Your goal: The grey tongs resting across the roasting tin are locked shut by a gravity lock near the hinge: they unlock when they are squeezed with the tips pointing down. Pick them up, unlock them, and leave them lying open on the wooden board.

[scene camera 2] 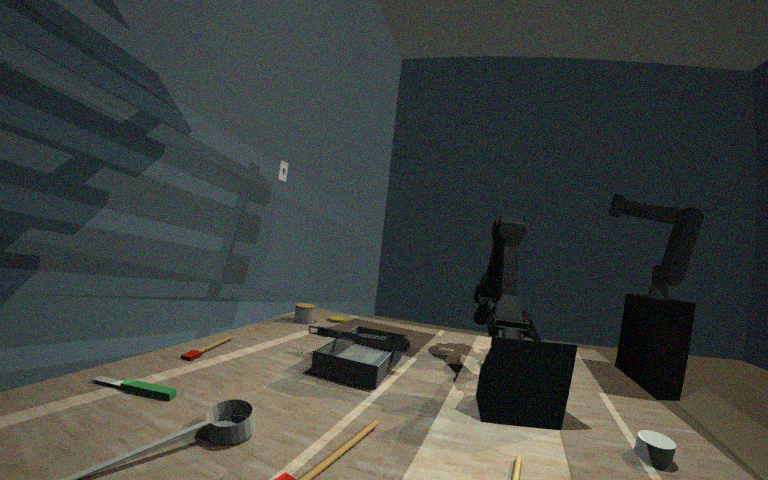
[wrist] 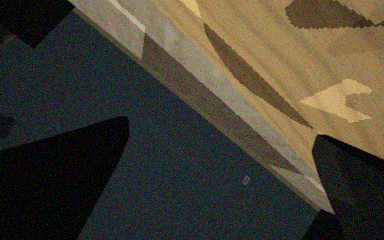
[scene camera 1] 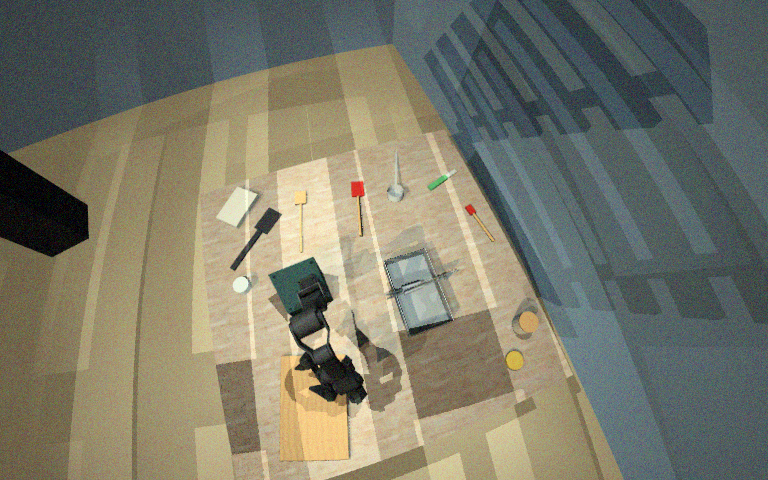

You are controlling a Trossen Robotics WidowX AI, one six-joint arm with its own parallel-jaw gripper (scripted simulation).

My gripper is open, holding nothing. I also see a green-handled tool and a light wooden board.
My gripper is seen too in the wrist view.
